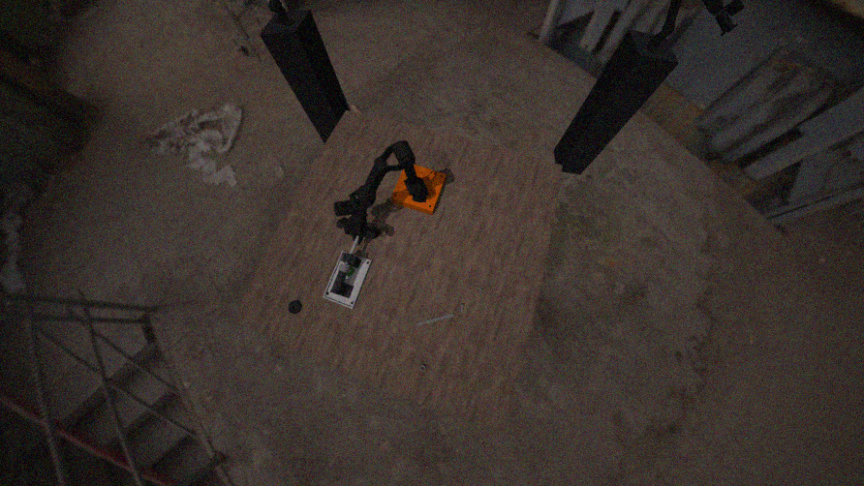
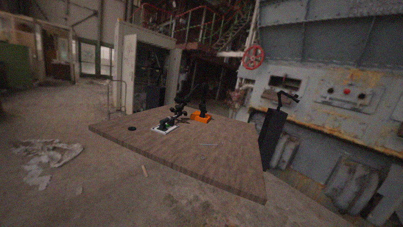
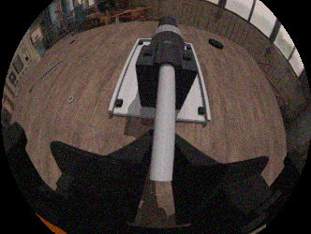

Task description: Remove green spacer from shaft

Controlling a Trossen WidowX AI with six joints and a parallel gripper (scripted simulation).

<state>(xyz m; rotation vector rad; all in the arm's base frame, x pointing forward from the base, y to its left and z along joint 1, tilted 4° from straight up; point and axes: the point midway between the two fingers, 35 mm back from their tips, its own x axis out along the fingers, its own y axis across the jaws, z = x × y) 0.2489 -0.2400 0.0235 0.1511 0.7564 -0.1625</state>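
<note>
Right now the shaft is 50 mm ahead of my gripper tip, 10 mm to the right of it and 20 mm above it. From my gripper tip the other things lie so: spacer (120 mm ahead, 30 mm to the right, 40 mm below); nut (470 mm ahead, 360 mm to the left, 50 mm below); black disc (320 mm ahead, 250 mm to the right, 50 mm below).
</note>
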